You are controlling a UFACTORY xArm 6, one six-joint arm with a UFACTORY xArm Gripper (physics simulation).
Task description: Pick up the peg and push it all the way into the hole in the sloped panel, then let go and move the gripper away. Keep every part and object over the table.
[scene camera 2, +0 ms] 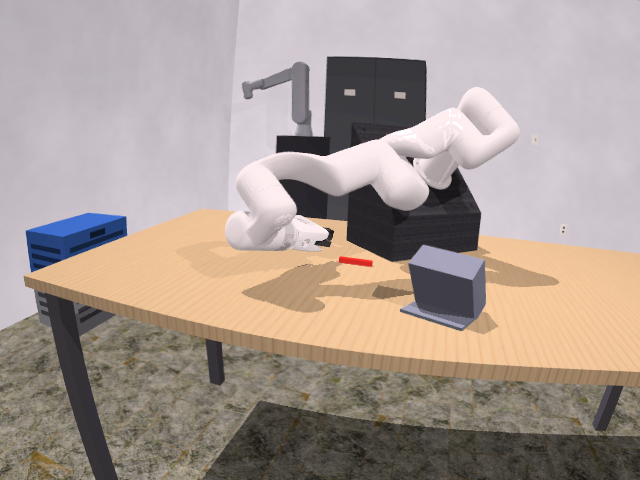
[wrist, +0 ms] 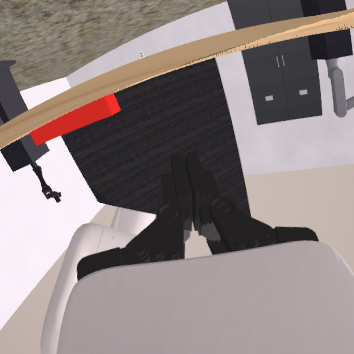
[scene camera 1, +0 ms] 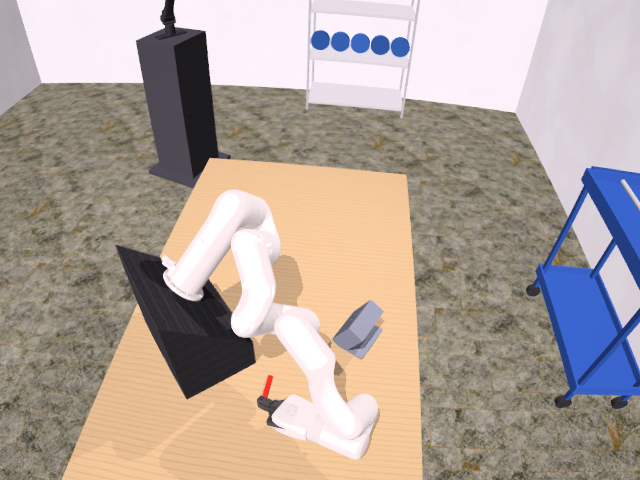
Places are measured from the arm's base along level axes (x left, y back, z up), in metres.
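Pixels of known places: gripper, fingertip midpoint: (scene camera 2: 329,235) (wrist: 183,170) (scene camera 1: 258,400); arm's base, origin of the base link: (scene camera 2: 432,171) (scene camera 1: 182,285).
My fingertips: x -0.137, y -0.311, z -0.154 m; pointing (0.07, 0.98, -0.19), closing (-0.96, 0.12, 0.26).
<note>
For each thing: its top centre in the pictures, then the offset to it from my fingertips. Level surfaces: height alone.
- red peg, middle of its top: (wrist: 72,129) (scene camera 2: 355,259) (scene camera 1: 267,387) dx +0.067, dy +0.015, dz -0.049 m
- table, its level: dz -0.061 m
- grey-blue sloped panel, middle of its top: (scene camera 2: 452,252) (scene camera 1: 361,313) dx +0.349, dy -0.144, dz +0.054 m
The red peg (scene camera 1: 267,386) (scene camera 2: 355,261) (wrist: 75,122) lies flat on the table (scene camera 1: 361,222) (scene camera 2: 155,294) (wrist: 200,47), between the black base and my gripper in scene camera 1. My gripper (scene camera 1: 260,402) (scene camera 2: 331,236) (wrist: 183,170) is shut and empty, tilted low over the table. Its fingertips are close to the peg's near end in scene camera 1; the peg is to the left of the fingers in the wrist view. The grey-blue sloped panel (scene camera 1: 357,324) (scene camera 2: 444,289) stands on the table on a flat foot, apart from the peg. Its hole does not show.
The black wedge-shaped arm base (scene camera 1: 219,364) (scene camera 2: 439,232) (wrist: 150,135) stands beyond the peg. The table's long edge runs beside the sloped panel. A blue cart (scene camera 1: 584,330) stands on the floor to the right in scene camera 1.
</note>
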